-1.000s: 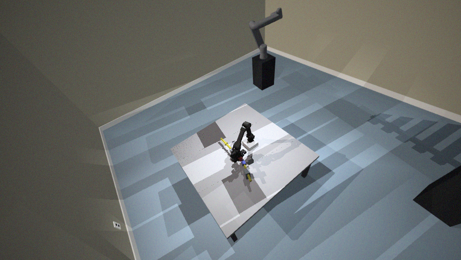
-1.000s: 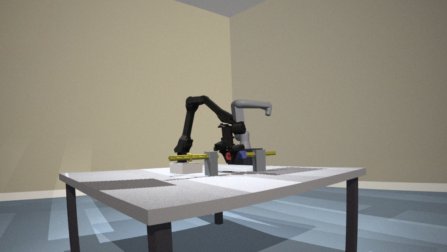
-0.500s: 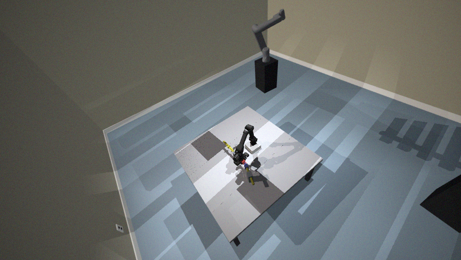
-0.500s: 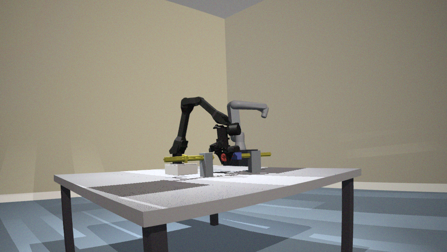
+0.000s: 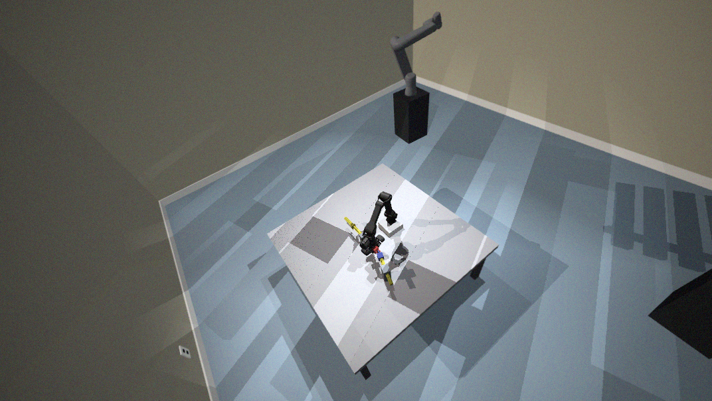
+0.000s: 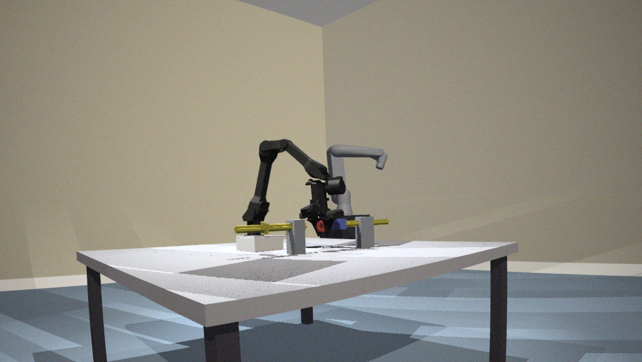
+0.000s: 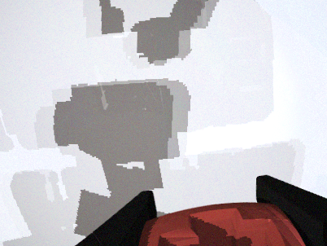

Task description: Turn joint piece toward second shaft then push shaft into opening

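My gripper tip is 4 cm below the red square joint piece and 1 cm to the right of it.
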